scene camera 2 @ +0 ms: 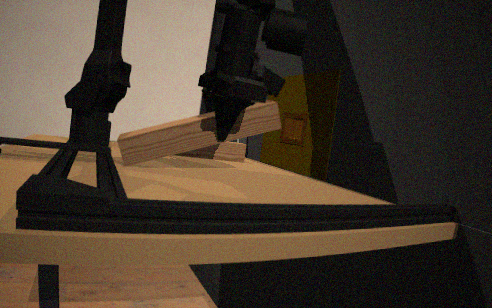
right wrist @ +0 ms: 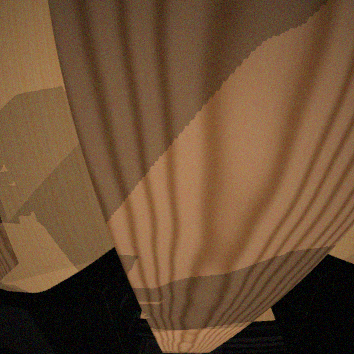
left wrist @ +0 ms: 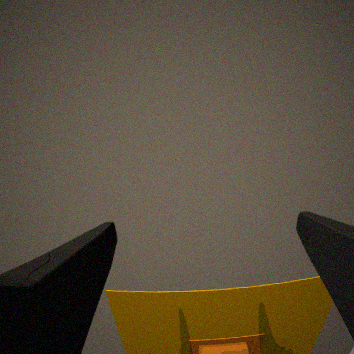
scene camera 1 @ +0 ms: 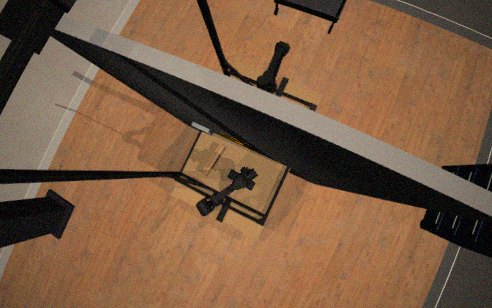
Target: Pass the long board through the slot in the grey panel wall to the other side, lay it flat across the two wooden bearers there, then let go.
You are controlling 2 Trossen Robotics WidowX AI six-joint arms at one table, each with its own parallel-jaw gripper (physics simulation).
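My right gripper [scene camera 2: 223,129] [scene camera 1: 243,177] is shut on the long wooden board [scene camera 2: 168,137] [right wrist: 218,168]. The board is tilted: its near end rests low on the table and its far end is raised toward the yellow panel [scene camera 2: 300,101] with the small square slot [scene camera 2: 292,129]. In the right wrist view the board fills the frame. My left gripper [left wrist: 208,227] is open and empty, facing the grey panel wall [left wrist: 175,105] [scene camera 1: 275,104] from the other side, above the yellow panel [left wrist: 147,316] and slot [left wrist: 226,348]. The two bearers are hidden.
A short wooden block [scene camera 2: 229,151] lies on the tan table [scene camera 2: 245,183] [scene camera 1: 266,174] behind the board. A thin wooden strip [scene camera 1: 214,159] lies left of my right arm. Black frame rails [scene camera 2: 245,214] edge the table. A dark stand [scene camera 1: 312,6] is at the back.
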